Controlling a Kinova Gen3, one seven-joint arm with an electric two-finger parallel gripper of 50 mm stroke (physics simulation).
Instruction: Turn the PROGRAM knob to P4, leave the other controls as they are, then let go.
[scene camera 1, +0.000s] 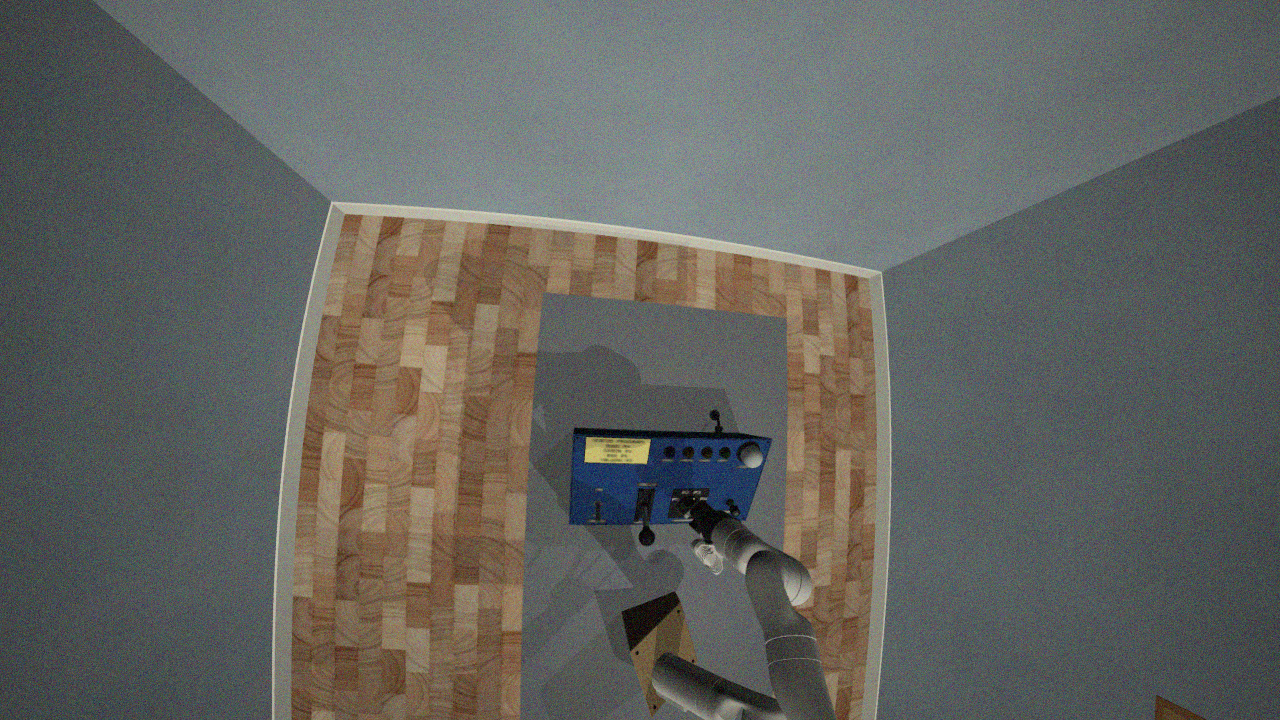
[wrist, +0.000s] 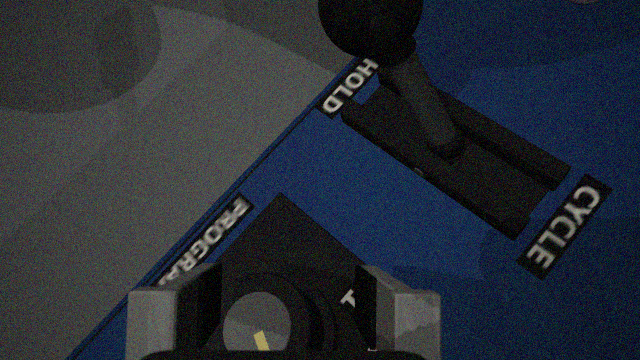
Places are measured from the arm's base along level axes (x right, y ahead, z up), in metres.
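Where they show: gripper, fingertip midpoint: (scene camera 1: 686, 514) (wrist: 288, 293); arm's base, origin of the base link: (scene camera 1: 664, 671).
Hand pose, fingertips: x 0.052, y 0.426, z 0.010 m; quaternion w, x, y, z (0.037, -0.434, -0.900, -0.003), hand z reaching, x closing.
Each offset is from my fingertips to the top centre of the thing. "spot": to the spot under its first point.
The PROGRAM knob {dx +0.019, dy +0.000, dz -0.004 m} (wrist: 256, 316) shows at the bottom of the wrist view, a dark round knob with a grey cap and a yellow pointer mark, on a black square plate {dx +0.019, dy +0.014, dz -0.016 m} (wrist: 282, 230). My gripper (wrist: 288, 293) (scene camera 1: 691, 511) is open, with one finger on each side of the knob and nothing gripped. The knob sits nearer the left finger in the wrist view. The pointer's far end and most position marks are hidden by the gripper, so the setting cannot be read. The blue panel (scene camera 1: 613, 488) (wrist: 320, 165) carries the controls.
A black lever {dx -0.102, dy -0.009, dz +0.009 m} (wrist: 420, 100) (scene camera 1: 646, 519) with a ball end stands beside the PROGRAM plate, between the HOLD and CYCLE labels. A small switch {spot: dx +0.132, dy +0.004, dz -0.008 m} (scene camera 1: 732, 507) is right of the gripper. A row of dark buttons, a pale round knob {spot: dx +0.141, dy +0.156, dz +0.074 m} (scene camera 1: 750, 454) and a yellow label {spot: dx -0.178, dy +0.172, dz +0.034 m} (scene camera 1: 617, 450) are higher up.
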